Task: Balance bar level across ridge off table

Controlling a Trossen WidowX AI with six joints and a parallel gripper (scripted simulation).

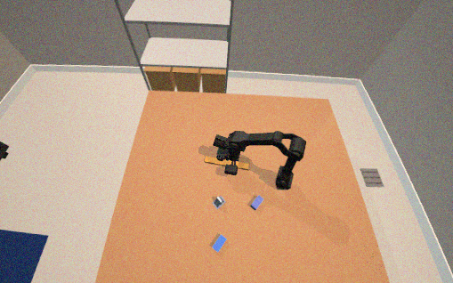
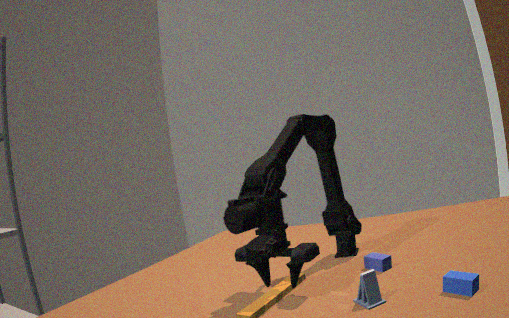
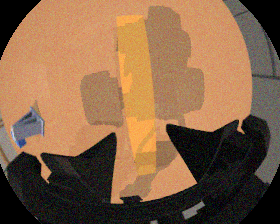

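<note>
My gripper tip is now 3 cm short of the long orange bar, 1 cm to the left of it and 1 cm above it. Round my gripper tip: blue block 6 cm ahead, 39 cm to the left.
</note>
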